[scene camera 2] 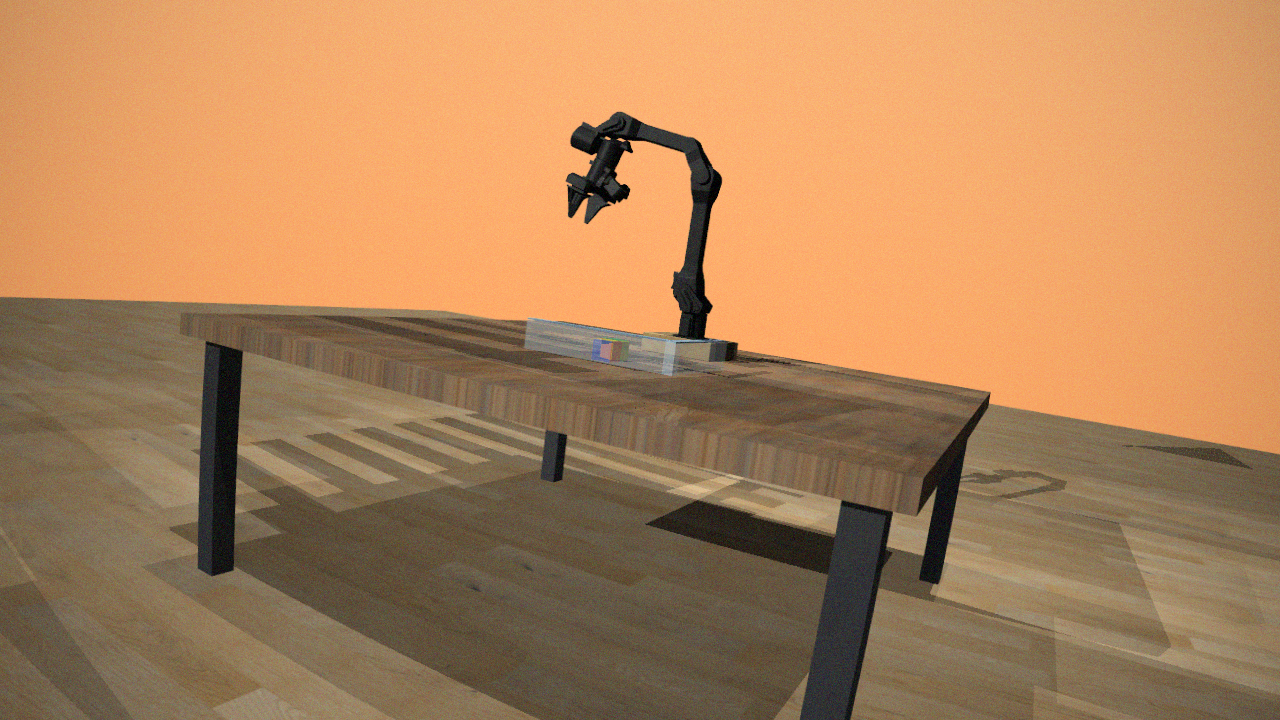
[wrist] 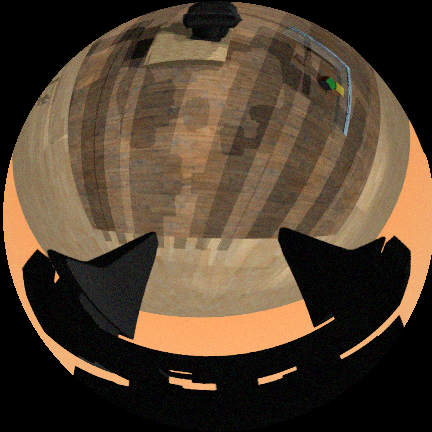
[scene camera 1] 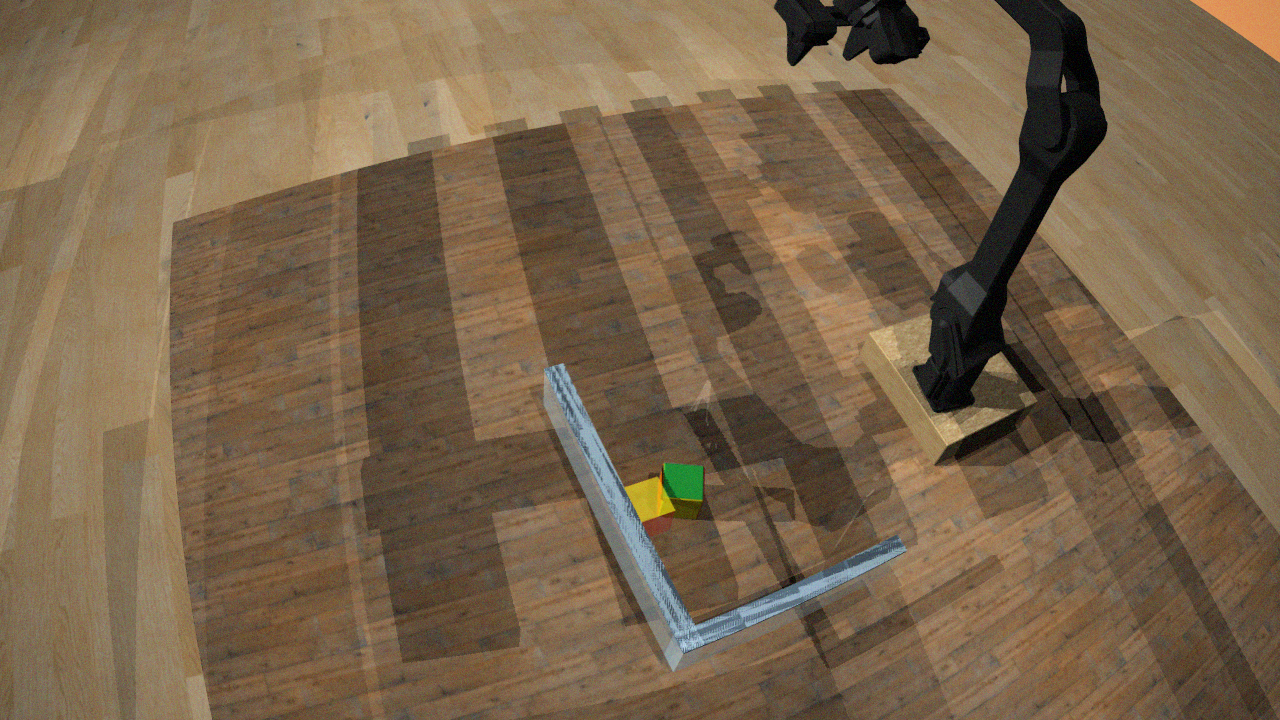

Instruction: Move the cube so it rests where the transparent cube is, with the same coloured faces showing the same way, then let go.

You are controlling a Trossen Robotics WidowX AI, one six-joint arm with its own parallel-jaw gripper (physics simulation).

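Places are measured from the arm's base along level axes (x ahead, y left, z up), in millimetres.
Pixels of known places: gripper, fingertip midpoint: point(scene camera 2: 577, 220) point(wrist: 218, 236) point(scene camera 1: 818, 60); arm's base at its link origin: point(scene camera 2: 691, 338) point(wrist: 208, 33) point(scene camera 1: 943, 386).
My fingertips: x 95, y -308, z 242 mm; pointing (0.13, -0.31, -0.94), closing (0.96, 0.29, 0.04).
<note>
Ahead of a thing's pixels: the offset from my fingertips to its middle.
The solid cube {240 mm ahead, 357 mm left, 263 mm down} point(scene camera 1: 683, 483) point(wrist: 329, 83) sits on the table with green on top; a yellow side shows in scene camera 1, and dark red and grey sides in the wrist view. The transparent cube {279 mm ahead, 370 mm left, 263 mm down} point(scene camera 1: 648, 499) point(wrist: 340, 89) has a yellow top and a see-through red side. It stands right by the solid cube, between it and the long wall; whether they overlap is unclear. In scene camera 2 their blue, salmon and green colours blend behind the wall. My gripper point(scene camera 1: 820, 60) point(scene camera 2: 579, 218) point(wrist: 218, 236) is open and empty, high above the table and far from both cubes.
A clear, blue-edged wall point(scene camera 1: 586, 431) point(scene camera 2: 554, 334) point(wrist: 349, 90) forms an L around two sides of the cubes. Its shorter arm runs toward the base side. The robot's base block point(scene camera 1: 895, 386) point(wrist: 185, 50) stands on the wooden table point(scene camera 1: 286, 358) point(scene camera 2: 537, 404) point(wrist: 200, 175). Striped shadows cross the table.
</note>
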